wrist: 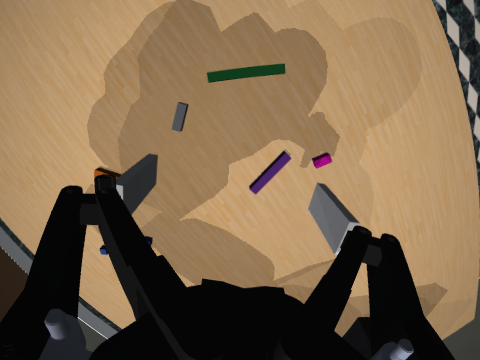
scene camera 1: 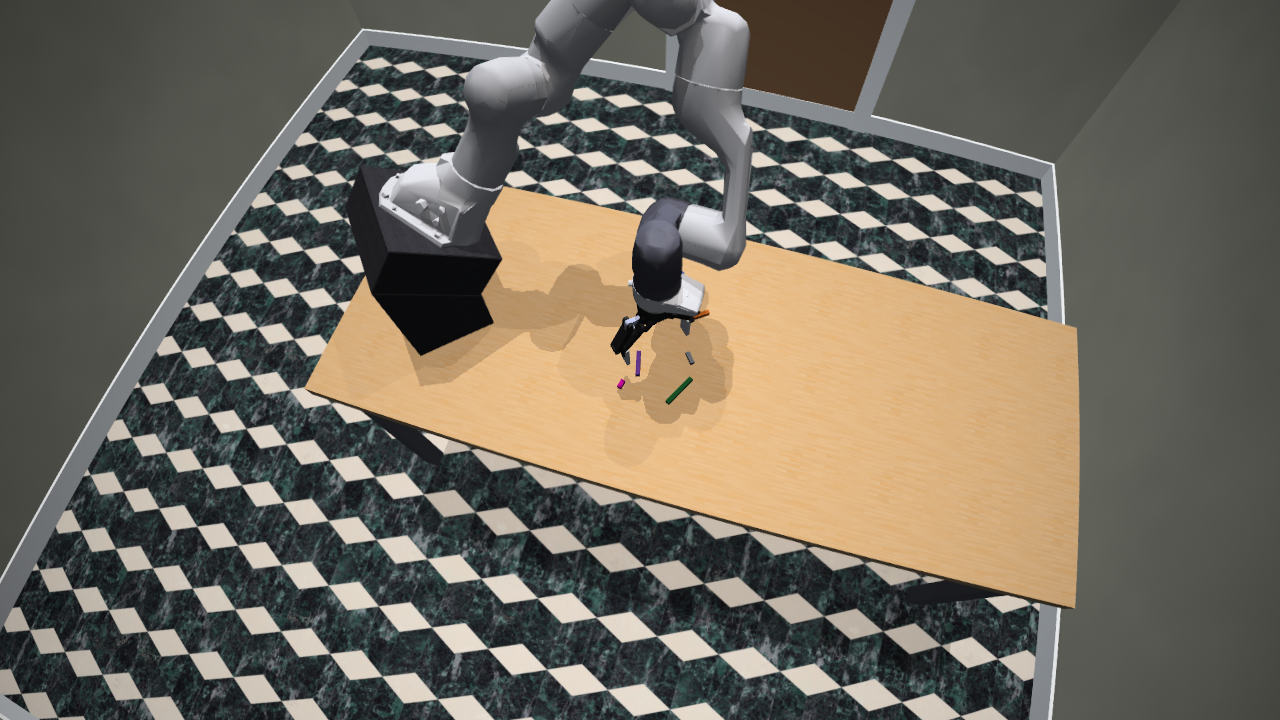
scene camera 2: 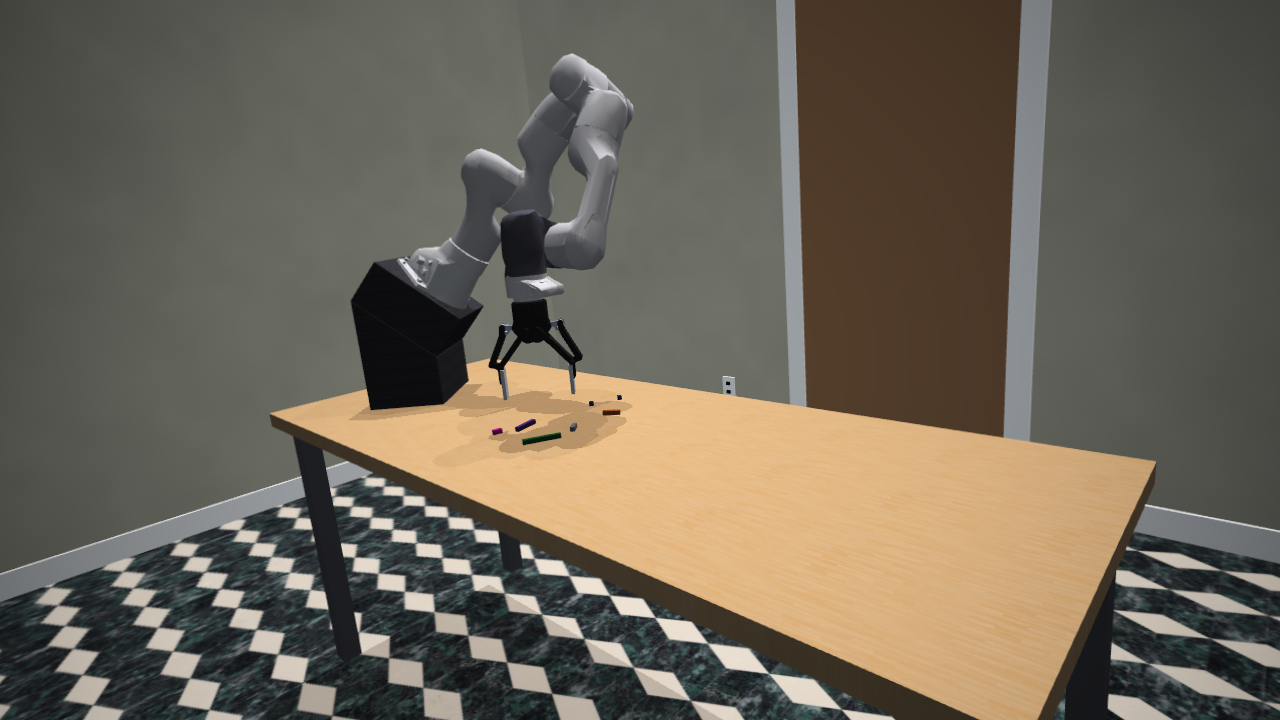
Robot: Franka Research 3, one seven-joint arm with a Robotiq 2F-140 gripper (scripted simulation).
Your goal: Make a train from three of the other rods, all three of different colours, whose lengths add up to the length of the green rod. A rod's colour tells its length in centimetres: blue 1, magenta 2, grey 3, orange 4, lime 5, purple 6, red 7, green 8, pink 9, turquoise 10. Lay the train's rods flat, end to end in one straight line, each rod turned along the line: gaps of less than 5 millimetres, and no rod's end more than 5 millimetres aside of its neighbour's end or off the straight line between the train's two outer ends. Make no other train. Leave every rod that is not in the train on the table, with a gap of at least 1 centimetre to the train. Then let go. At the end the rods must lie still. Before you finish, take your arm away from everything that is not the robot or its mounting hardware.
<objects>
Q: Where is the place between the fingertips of the gripper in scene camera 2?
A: At 540, 395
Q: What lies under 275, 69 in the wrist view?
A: A green rod.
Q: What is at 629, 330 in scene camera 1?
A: The gripper.
</objects>
